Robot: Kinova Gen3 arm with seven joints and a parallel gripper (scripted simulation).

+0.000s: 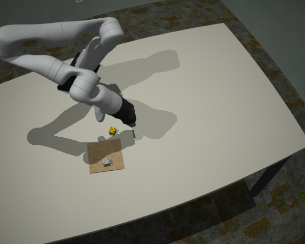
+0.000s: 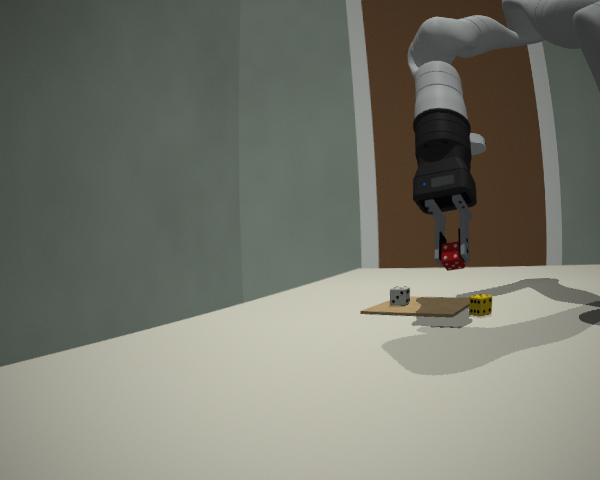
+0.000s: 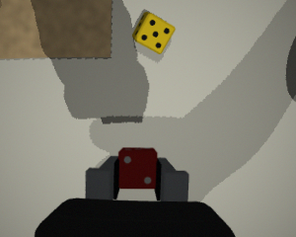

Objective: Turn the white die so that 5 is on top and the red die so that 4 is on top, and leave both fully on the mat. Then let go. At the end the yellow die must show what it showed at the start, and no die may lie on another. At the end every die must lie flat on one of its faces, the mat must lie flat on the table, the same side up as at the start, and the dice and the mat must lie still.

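Now: the yellow die 30 mm behind my hand, 80 mm to the right of it and 80 mm below it. From my hand the other things lie so: red die 10 mm below; white die 110 mm ahead, 140 mm to the right, 80 mm below; brown mat 70 mm ahead, 140 mm to the right, 90 mm below.
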